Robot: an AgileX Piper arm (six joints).
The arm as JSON. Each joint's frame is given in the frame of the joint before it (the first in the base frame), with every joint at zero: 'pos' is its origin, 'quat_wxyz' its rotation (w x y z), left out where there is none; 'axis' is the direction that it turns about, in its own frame. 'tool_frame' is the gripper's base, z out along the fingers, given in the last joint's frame.
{
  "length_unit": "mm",
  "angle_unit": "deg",
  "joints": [
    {
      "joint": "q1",
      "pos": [
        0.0,
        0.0,
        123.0
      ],
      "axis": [
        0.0,
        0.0,
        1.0
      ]
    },
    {
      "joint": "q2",
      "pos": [
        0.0,
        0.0,
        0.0
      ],
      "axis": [
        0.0,
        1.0,
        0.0
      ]
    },
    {
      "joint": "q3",
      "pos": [
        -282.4,
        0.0,
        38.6
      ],
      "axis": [
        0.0,
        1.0,
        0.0
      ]
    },
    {
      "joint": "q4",
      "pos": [
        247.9,
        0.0,
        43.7
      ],
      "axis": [
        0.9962,
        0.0,
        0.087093
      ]
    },
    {
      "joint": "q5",
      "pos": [
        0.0,
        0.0,
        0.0
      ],
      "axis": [
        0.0,
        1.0,
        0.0
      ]
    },
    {
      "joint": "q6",
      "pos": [
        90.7,
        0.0,
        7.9
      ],
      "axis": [
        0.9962,
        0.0,
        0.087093
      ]
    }
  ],
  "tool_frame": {
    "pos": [
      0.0,
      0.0,
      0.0
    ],
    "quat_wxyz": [
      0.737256,
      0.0,
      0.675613,
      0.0
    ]
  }
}
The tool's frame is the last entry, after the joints.
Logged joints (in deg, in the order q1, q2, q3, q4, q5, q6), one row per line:
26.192, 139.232, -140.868, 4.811, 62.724, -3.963
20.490, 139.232, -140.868, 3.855, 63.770, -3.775
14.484, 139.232, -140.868, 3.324, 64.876, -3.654
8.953, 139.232, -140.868, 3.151, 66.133, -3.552
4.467, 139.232, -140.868, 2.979, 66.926, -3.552
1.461, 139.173, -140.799, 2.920, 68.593, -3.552
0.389, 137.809, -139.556, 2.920, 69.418, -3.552
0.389, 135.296, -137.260, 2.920, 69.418, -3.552
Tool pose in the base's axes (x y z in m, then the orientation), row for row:
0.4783, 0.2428, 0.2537, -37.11, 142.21, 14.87
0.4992, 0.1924, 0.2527, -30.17, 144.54, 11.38
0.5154, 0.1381, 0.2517, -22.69, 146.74, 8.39
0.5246, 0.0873, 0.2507, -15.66, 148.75, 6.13
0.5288, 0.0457, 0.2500, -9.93, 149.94, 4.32
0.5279, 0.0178, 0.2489, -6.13, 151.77, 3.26
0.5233, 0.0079, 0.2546, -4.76, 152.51, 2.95
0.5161, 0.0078, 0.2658, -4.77, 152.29, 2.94
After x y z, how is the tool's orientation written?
As a rotation vector, in degrees.
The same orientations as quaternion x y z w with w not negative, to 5 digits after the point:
-0.24131, 0.92475, 0.09669, 0.27796
-0.19588, 0.93842, 0.07388, 0.27486
-0.14692, 0.95015, 0.05433, 0.26959
-0.10097, 0.95913, 0.03953, 0.26137
-0.06385, 0.96416, 0.02778, 0.25603
-0.03914, 0.96913, 0.02082, 0.24253
-0.03030, 0.97092, 0.01878, 0.23673
-0.03040, 0.97046, 0.01874, 0.23859

